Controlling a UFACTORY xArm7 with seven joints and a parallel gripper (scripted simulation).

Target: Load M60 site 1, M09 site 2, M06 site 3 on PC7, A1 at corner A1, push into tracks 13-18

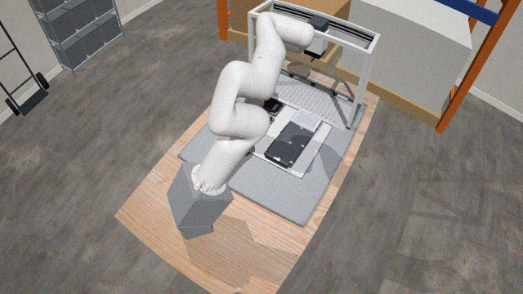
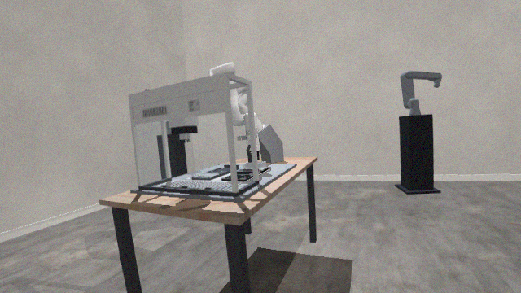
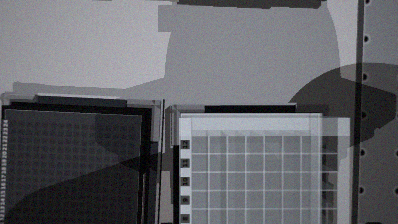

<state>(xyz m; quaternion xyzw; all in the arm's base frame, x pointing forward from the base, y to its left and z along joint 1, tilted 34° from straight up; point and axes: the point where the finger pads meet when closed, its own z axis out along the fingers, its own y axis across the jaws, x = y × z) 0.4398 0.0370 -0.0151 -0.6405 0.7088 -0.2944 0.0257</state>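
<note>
Now: hand 4 cm above the 96-well plate M06. The rest, counted from my hand: dark plate carrier PC7: 23 cm to the right, 6 cm below, 6 cm ahead; then white apron: 15 cm to the right, 7 cm below, 7 cm ahead; then deep-well block M09: 10 cm ahead, 5 cm below, 3 cm to the right.
</note>
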